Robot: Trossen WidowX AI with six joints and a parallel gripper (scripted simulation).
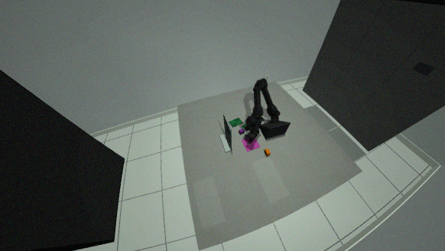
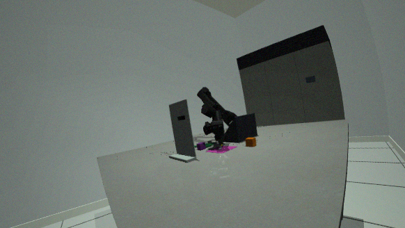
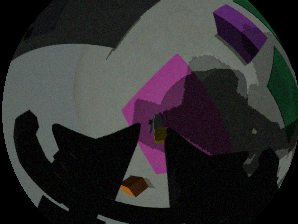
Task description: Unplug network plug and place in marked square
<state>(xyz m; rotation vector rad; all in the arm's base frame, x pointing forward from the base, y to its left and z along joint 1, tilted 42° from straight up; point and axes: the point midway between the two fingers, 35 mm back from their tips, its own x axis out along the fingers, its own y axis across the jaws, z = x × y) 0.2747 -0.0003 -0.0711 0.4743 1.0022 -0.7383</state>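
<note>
Right now the network plug is right at my gripper tip. From my gripper tip the other things lie so: magenta square: 1 cm behind, 2 cm below; grey panel: 16 cm ahead, 8 cm to the right, 10 cm above.
</note>
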